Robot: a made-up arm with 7 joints. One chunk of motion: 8 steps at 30 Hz.
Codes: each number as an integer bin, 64 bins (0 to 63) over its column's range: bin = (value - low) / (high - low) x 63, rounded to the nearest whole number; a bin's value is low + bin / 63 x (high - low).
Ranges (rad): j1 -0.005..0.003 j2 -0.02..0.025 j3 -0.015..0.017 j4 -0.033..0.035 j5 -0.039..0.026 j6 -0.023..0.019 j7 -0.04..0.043
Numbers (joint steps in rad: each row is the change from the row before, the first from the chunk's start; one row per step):
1: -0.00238 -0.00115 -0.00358 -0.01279 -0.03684 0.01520 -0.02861
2: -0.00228 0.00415 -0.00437 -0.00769 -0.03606 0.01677 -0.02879
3: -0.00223 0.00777 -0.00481 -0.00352 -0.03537 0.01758 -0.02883
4: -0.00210 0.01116 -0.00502 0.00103 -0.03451 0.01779 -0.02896
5: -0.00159 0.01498 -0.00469 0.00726 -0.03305 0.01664 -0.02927
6: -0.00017 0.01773 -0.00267 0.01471 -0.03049 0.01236 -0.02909
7: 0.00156 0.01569 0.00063 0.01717 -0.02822 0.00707 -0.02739
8: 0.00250 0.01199 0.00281 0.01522 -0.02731 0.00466 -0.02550
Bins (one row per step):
1: 21 26 22 19 2 57 9
2: 21 34 21 23 3 60 9
3: 22 39 20 27 4 61 8
4: 23 44 20 32 4 61 8
5: 27 49 20 37 6 59 8
6: 38 53 24 44 8 53 8
7: 52 50 31 46 10 45 10
8: 59 45 35 45 11 41 11

